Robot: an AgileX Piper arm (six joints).
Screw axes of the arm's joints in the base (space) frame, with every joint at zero. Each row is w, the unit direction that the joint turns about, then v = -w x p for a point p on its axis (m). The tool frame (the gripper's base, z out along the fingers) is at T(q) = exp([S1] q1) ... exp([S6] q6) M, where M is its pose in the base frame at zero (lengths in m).
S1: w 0 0 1 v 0 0 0
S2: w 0 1 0 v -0.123 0 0
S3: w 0 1 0 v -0.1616 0 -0.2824
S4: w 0.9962 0 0.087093 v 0 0.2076 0
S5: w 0 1 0 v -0.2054 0 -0.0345
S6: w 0.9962 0 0.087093 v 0 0.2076 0
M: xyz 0.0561 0 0.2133 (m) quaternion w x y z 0.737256 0 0.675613 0
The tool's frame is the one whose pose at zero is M.
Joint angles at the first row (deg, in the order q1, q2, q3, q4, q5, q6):
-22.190 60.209 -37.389 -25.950 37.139 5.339
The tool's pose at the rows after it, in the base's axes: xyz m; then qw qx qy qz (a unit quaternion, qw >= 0):
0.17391 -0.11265 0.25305 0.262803 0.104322 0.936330 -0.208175
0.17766 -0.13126 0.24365 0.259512 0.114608 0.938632 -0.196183
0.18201 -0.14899 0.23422 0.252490 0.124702 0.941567 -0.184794
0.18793 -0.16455 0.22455 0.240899 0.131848 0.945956 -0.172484
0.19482 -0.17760 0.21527 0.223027 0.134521 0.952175 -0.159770
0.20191 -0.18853 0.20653 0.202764 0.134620 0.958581 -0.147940
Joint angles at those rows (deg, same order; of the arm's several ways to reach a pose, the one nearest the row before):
-28.481 63.716 -37.615 -19.310 32.338 -2.795
-33.900 67.606 -38.226 -13.043 28.710 -10.609
-37.981 71.842 -39.406 -7.703 26.439 -17.109
-40.601 76.276 -41.114 -3.869 25.451 -21.751
-42.063 80.593 -43.295 -1.929 25.874 -24.484
-42.834 84.578 -45.633 -1.366 26.991 -25.789

